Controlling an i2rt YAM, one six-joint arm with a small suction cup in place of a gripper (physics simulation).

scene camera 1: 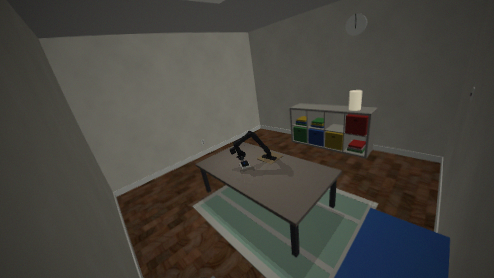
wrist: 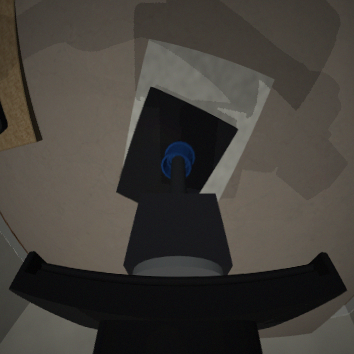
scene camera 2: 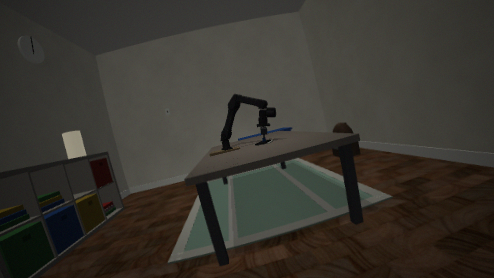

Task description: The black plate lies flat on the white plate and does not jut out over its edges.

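Where they show: end effector, tool point: [scene camera 1: 244, 164] [wrist: 177, 149]; arm's base, origin of the base link: [scene camera 1: 269, 157] [scene camera 2: 227, 149].
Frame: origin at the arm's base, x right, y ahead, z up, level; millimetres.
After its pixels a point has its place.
Observation:
The black plate [wrist: 154, 140] @[x 190, y 253, z 6 mm] [scene camera 1: 245, 164] @[x 185, y 282, z 8 mm] [scene camera 2: 263, 142] @[x 277, y 240, z 6 mm] is a dark square. It sits over the white plate [wrist: 200, 77] [scene camera 2: 270, 140], which lies flat on the table [scene camera 1: 276, 186] @[x -369, y 484, z -10 mm] [scene camera 2: 276, 151] @[x 716, y 150, z -10 mm] near the arm's base. My suction cup [wrist: 178, 159] @[x 206, y 271, z -3 mm] [scene camera 1: 244, 161] @[x 206, y 271, z -3 mm] [scene camera 2: 263, 135] @[x 206, y 271, z -3 mm] presses down on the middle of the black plate. In the wrist view, bare white plate shows at the far and right sides. The black plate's near left corner reaches past the white plate's edge. I cannot tell whether the black plate rests on the white one or hangs just above it.
A tan board [wrist: 14, 88] @[x 61, y 80, z -2 mm] [scene camera 1: 270, 158] @[x -35, y 26, z 7 mm] [scene camera 2: 224, 151] @[x 120, y -41, z 0 mm] lies under the arm's base beside the plates. A shelf unit [scene camera 1: 331, 107] with coloured boxes and a white cylinder [scene camera 1: 355, 100] stands by the far wall. A blue mat [scene camera 1: 397, 249] lies on the floor.

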